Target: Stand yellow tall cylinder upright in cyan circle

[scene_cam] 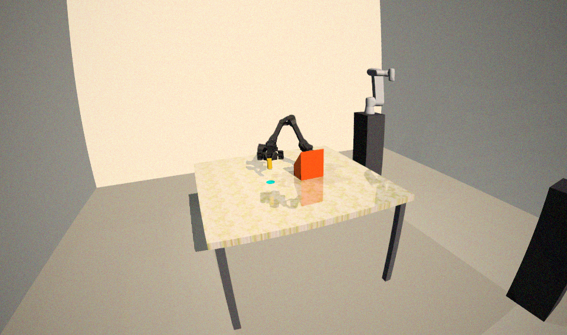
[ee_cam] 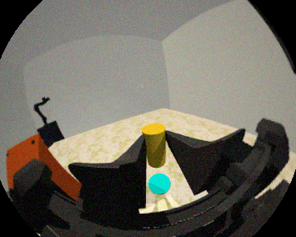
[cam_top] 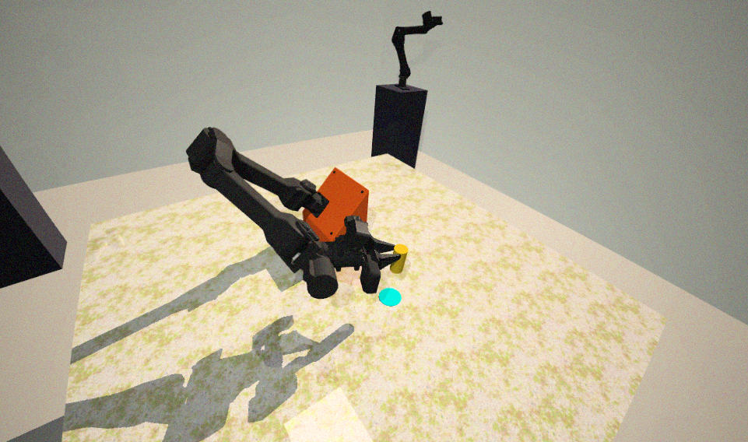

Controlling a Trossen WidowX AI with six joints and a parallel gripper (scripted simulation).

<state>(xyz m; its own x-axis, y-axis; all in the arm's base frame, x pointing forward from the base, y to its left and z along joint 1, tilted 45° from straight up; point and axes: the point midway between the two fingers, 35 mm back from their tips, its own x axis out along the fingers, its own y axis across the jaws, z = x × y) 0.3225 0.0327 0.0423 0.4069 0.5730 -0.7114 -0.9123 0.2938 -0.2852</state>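
My gripper tip is now 16 cm above the cyan circle. From my gripper tip the other things lie so: yellow cylinder (2 cm below).
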